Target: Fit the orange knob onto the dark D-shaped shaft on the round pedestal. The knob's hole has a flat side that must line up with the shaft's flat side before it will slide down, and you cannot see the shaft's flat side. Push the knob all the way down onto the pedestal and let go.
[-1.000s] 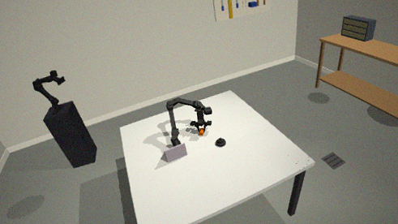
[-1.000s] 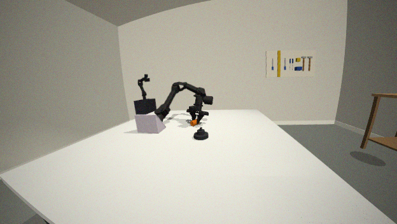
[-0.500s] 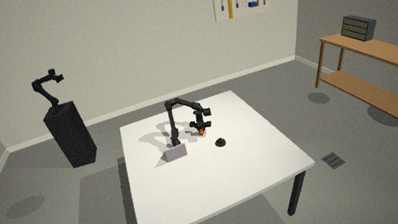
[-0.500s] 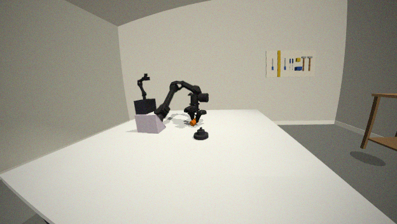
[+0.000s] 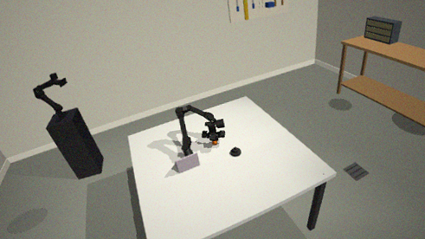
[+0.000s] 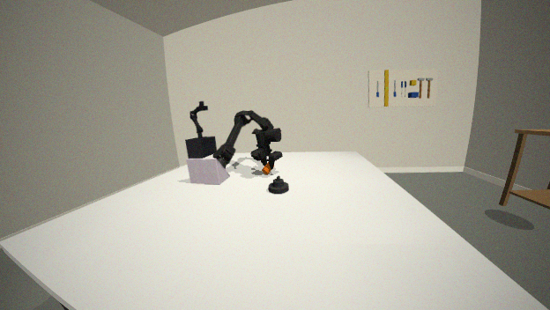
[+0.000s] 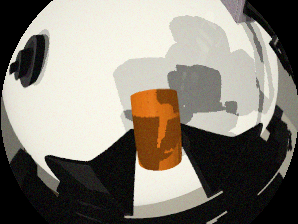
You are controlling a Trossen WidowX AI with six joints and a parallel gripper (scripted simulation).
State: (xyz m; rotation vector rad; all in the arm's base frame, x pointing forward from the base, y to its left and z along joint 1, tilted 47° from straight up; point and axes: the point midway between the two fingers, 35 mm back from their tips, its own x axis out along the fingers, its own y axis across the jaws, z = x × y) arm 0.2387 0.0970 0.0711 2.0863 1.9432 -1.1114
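Right now the dark round pedestal is 110 mm ahead of my gripper tip and 190 mm to the right of it. The rest, counted from my gripper tip: orange knob: 10 mm to the right, 10 mm above.
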